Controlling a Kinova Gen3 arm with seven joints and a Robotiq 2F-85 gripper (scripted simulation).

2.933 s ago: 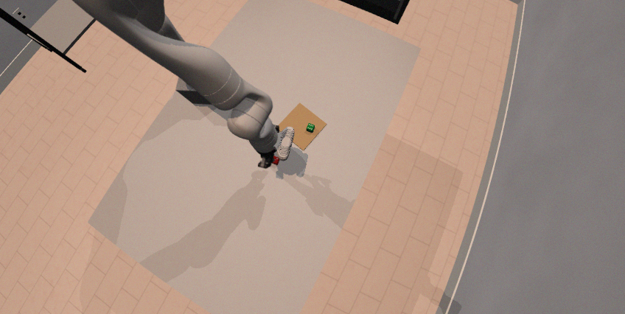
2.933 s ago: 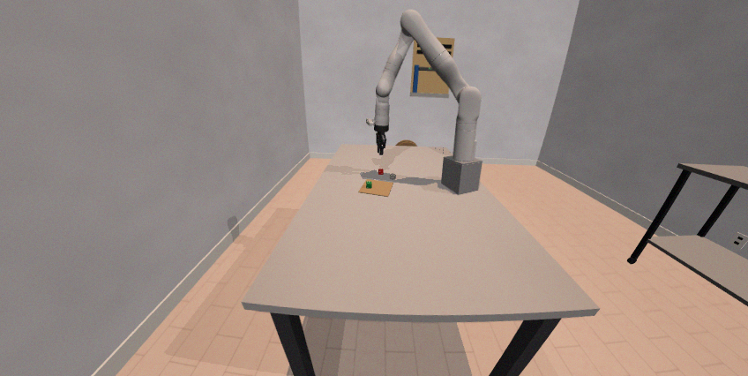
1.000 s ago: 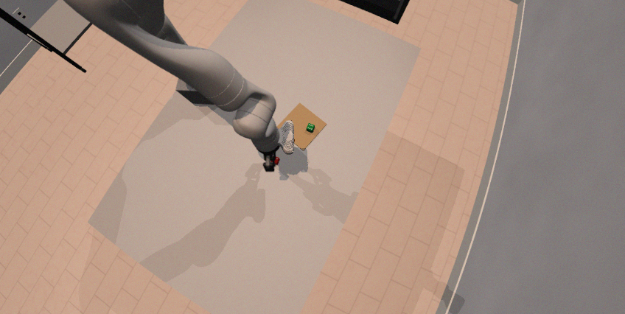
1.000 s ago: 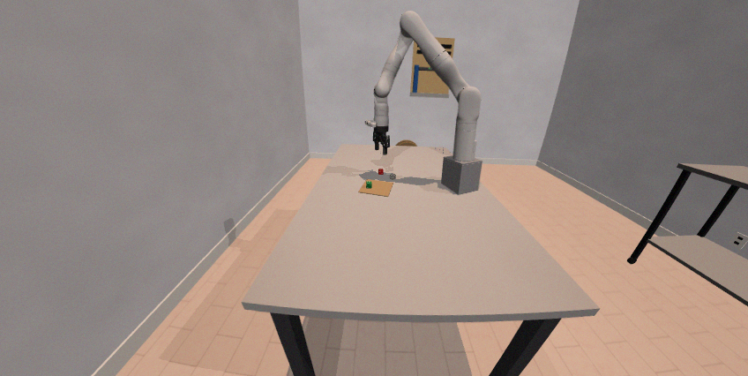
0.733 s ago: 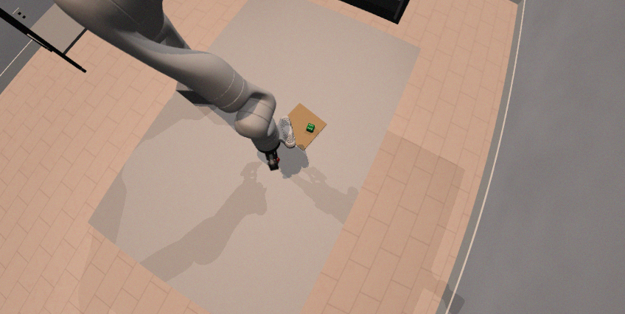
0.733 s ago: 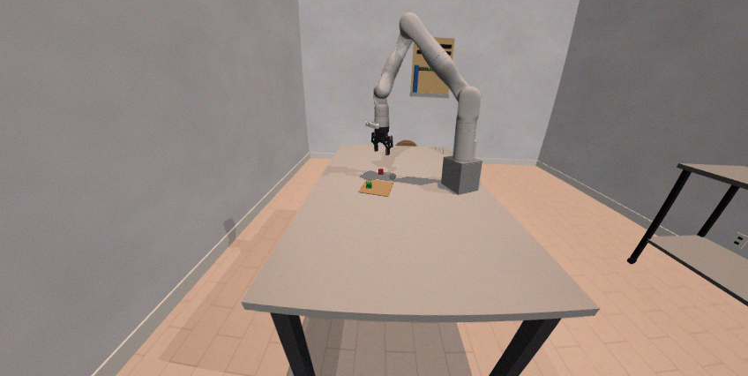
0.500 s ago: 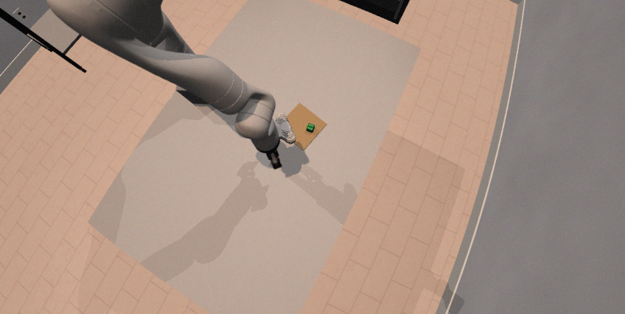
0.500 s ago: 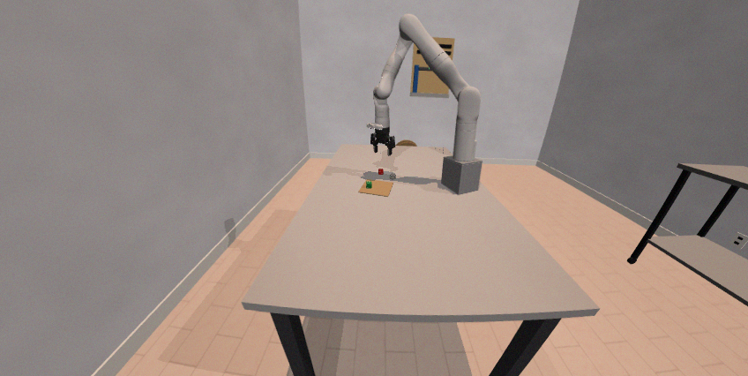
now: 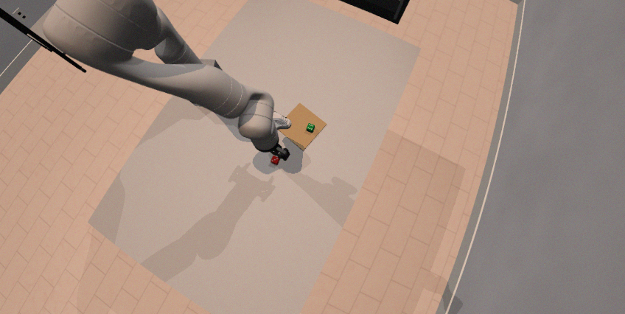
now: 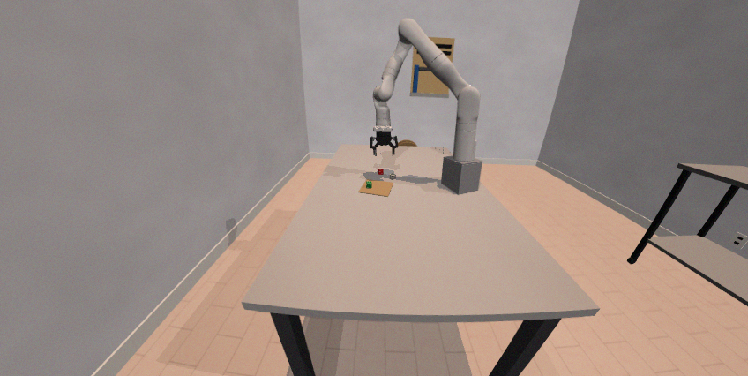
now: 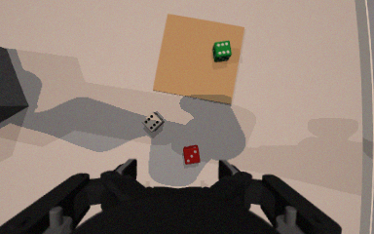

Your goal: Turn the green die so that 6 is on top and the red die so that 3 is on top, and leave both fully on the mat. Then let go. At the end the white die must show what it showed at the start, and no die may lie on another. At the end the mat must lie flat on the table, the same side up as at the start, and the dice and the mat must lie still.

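My hand is 10 cm above the red die, 1 cm to the left of it and 1 cm short of it. Also, from my hand: white die (10 cm below, 5 cm to the left, 5 cm behind); green die (16 cm to the left, 10 cm below, 7 cm ahead); tan mat (16 cm to the left, 11 cm below, 3 cm ahead).
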